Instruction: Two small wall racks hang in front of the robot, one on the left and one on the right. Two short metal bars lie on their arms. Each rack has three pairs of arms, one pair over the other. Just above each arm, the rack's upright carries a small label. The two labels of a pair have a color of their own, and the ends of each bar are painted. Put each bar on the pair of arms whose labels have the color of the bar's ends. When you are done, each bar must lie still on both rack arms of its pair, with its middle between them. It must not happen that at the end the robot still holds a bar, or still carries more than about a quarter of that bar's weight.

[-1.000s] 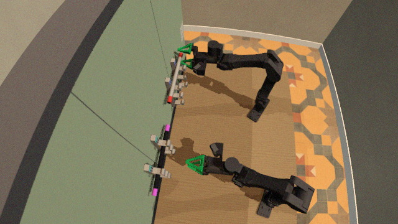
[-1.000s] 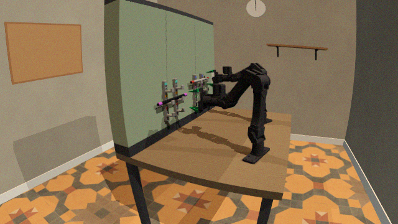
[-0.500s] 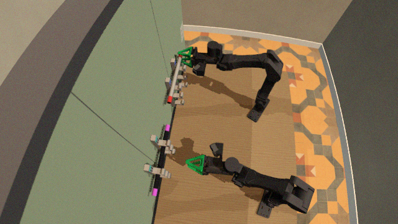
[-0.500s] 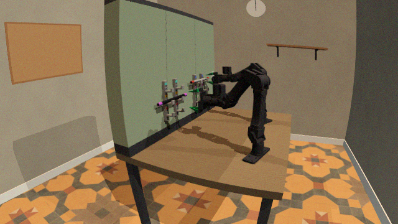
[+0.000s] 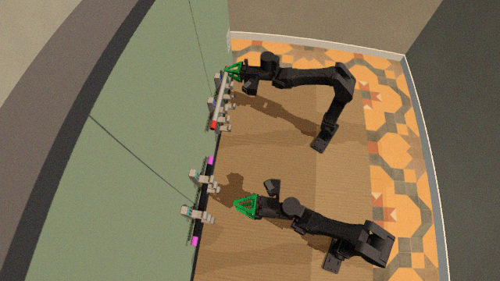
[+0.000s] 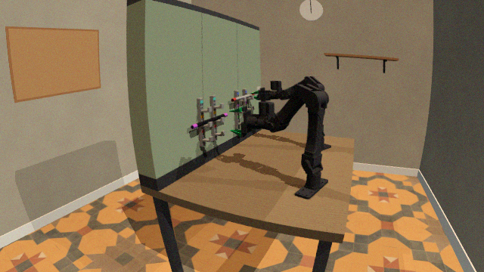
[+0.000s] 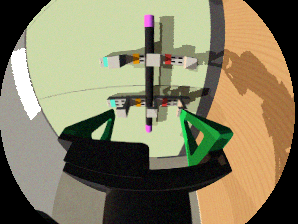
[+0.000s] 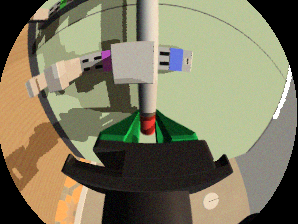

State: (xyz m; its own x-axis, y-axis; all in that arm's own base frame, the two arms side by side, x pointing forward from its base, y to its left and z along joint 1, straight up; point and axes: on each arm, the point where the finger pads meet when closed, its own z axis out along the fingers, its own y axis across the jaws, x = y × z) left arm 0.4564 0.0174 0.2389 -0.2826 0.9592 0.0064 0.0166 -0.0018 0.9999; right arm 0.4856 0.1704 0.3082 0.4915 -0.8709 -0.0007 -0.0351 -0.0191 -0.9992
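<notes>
My left gripper is now 120 mm short of the bar, 20 mm to the left of it and 10 mm above it. From my left hand the other things lie so: green wall panel (200 mm ahead, 210 mm to the right, 190 mm above).
</notes>
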